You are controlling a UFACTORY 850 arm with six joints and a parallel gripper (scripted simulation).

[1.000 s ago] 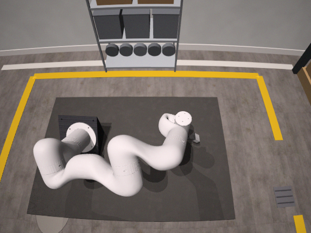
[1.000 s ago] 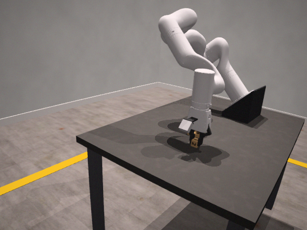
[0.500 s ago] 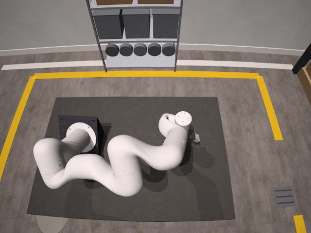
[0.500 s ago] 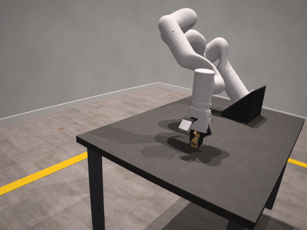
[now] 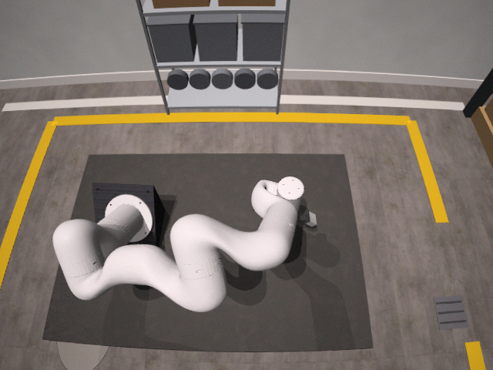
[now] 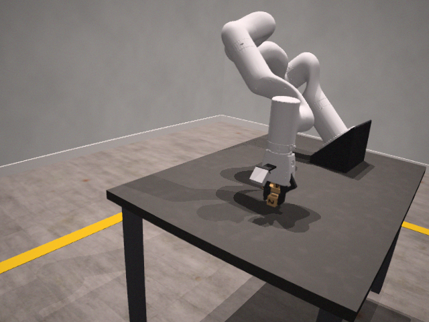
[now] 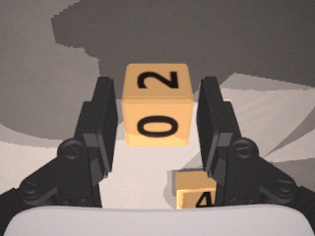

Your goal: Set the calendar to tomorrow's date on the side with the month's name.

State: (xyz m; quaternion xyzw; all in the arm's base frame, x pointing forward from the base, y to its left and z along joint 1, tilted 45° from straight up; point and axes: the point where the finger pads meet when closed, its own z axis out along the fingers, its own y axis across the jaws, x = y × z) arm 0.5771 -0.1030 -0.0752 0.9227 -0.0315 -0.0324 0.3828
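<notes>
The calendar cube lies 10 mm below my hand. The rest, counted from my hand: wooden tray (110 mm behind, 50 mm to the right, 20 mm below).
</notes>
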